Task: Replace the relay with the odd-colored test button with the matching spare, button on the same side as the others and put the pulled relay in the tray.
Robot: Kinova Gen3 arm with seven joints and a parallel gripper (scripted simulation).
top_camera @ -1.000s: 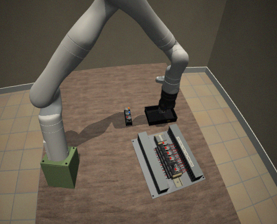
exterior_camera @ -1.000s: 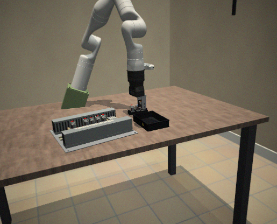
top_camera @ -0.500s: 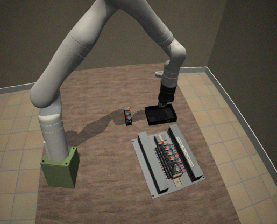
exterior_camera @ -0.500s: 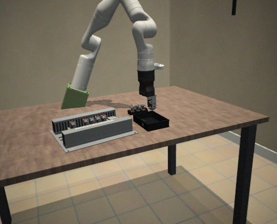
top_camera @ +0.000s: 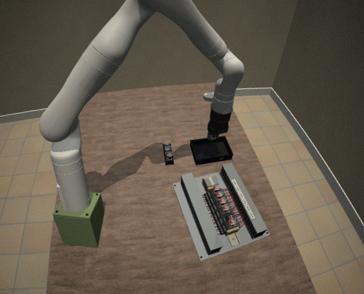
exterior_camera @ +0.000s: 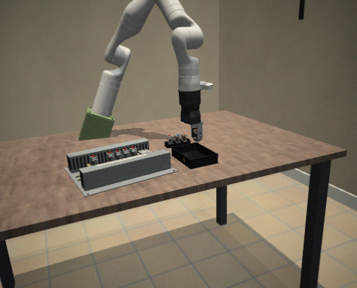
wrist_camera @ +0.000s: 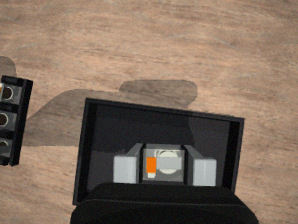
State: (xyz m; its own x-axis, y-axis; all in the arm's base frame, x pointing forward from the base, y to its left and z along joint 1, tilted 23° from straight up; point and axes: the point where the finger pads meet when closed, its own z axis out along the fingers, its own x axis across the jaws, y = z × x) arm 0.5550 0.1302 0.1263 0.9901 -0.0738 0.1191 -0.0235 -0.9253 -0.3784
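My gripper is now 1 cm to the left of the black tray and 8 cm above it.
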